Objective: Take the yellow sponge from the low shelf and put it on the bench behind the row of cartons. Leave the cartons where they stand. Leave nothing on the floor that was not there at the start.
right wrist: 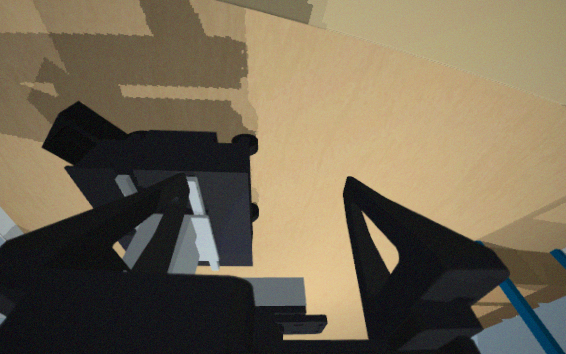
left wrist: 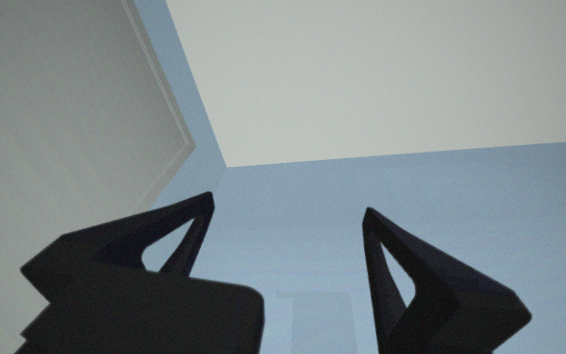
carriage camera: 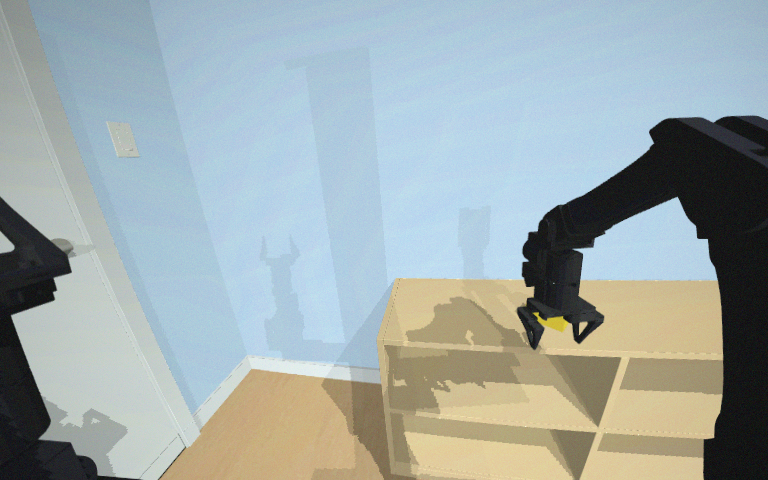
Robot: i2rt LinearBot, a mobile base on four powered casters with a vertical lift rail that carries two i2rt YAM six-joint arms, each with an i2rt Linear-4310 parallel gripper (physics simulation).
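Frame: origin at the left arm's base, x left, y down, z back, level; millimetres.
Seen in the pictures: left gripper, between the fingertips: [left wrist: 286, 207]; right gripper, between the fingertips: [right wrist: 266, 183] [carriage camera: 555, 345]; right arm's base, origin of its link: [right wrist: 263, 322].
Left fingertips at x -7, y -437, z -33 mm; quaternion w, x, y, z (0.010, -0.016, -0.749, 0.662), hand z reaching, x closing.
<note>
A point is followed by its place in that frame.
A small yellow piece, apparently the sponge [carriage camera: 553, 322] {x -716, y 36, z -469 mm}, shows behind the fingers of my right gripper, against the top of the light wooden shelf unit [carriage camera: 651, 316] {x -1014, y 55, z -485 mm}; the rest of it is hidden. My right gripper [carriage camera: 556, 343] {x -624, y -19, z -328 mm} [right wrist: 266, 183] {x -624, y -19, z -328 mm} is open and empty, pointing down in front of the yellow piece in the carriage camera. No sponge shows in the right wrist view. My left gripper [left wrist: 286, 207] {x -7, y -437, z -33 mm} is open and empty, facing the blue wall and ceiling. The bench and the cartons do not show in these views.
The shelf unit stands against the blue wall [carriage camera: 237, 141] {x 305, y -528, z -959 mm}. A white door [carriage camera: 107, 362] {x 638, y 128, z -475 mm} with a knob [carriage camera: 64, 246] {x 590, y -264, z -479 mm} is at the left. In the right wrist view, my dark wheeled base [right wrist: 232, 215] {x -509, y 366, z 178 mm} stands on the wooden floor [right wrist: 310, 115] {x -777, y 666, z -49 mm}, and a blue bar [right wrist: 527, 309] {x -2049, y 225, z 787 mm} shows at right.
</note>
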